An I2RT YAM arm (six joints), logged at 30 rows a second.
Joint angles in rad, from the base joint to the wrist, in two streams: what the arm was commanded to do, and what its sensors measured. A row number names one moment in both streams.
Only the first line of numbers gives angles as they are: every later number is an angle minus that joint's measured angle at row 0.
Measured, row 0:
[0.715, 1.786, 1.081, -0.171, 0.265, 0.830]
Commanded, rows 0 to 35:
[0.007, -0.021, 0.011, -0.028, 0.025, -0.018]
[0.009, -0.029, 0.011, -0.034, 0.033, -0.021]
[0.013, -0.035, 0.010, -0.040, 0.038, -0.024]
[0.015, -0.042, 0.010, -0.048, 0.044, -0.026]
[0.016, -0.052, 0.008, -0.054, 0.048, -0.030]
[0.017, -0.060, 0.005, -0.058, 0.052, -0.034]
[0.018, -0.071, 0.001, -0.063, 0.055, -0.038]
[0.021, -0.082, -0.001, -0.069, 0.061, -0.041]
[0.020, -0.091, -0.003, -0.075, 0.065, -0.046]
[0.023, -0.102, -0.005, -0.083, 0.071, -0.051]
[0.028, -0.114, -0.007, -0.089, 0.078, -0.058]
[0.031, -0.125, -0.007, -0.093, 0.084, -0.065]
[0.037, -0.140, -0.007, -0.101, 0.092, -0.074]
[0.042, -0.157, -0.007, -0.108, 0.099, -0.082]
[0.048, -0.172, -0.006, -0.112, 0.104, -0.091]
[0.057, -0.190, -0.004, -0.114, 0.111, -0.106]
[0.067, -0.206, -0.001, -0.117, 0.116, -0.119]
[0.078, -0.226, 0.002, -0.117, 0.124, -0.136]
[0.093, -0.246, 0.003, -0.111, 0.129, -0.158]
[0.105, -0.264, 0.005, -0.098, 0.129, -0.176]
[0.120, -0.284, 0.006, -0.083, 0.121, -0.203]
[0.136, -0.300, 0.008, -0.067, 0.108, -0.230]
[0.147, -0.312, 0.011, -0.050, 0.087, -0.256]
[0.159, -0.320, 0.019, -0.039, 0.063, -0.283]
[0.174, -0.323, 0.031, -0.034, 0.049, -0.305]
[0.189, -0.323, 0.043, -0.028, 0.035, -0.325]
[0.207, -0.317, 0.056, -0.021, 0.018, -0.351]
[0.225, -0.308, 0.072, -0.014, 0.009, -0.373]
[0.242, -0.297, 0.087, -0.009, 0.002, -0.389]
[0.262, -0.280, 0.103, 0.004, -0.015, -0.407]
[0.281, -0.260, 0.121, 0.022, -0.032, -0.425]
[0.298, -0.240, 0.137, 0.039, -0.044, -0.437]
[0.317, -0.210, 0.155, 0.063, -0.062, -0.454]
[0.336, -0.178, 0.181, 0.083, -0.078, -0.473]
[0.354, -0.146, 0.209, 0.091, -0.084, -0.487]
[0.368, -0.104, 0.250, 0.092, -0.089, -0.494]
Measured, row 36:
[0.338, -0.165, 0.191, 0.023, -0.032, -0.420]
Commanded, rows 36 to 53:
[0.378, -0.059, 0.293, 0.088, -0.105, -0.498]
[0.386, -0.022, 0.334, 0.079, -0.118, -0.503]
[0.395, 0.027, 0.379, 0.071, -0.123, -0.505]
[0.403, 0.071, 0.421, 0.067, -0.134, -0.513]
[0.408, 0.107, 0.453, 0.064, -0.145, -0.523]
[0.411, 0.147, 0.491, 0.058, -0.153, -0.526]
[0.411, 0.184, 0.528, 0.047, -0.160, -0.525]
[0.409, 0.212, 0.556, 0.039, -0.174, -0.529]
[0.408, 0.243, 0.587, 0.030, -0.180, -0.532]
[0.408, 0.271, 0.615, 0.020, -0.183, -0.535]
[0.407, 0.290, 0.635, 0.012, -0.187, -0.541]
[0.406, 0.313, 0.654, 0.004, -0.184, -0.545]
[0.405, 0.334, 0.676, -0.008, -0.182, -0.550]
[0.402, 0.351, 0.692, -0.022, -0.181, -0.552]
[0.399, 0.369, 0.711, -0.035, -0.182, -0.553]
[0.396, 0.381, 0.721, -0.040, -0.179, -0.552]
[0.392, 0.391, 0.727, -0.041, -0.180, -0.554]
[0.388, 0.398, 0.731, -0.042, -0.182, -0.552]
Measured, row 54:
[0.395, 0.381, 0.712, -0.019, -0.180, -0.542]
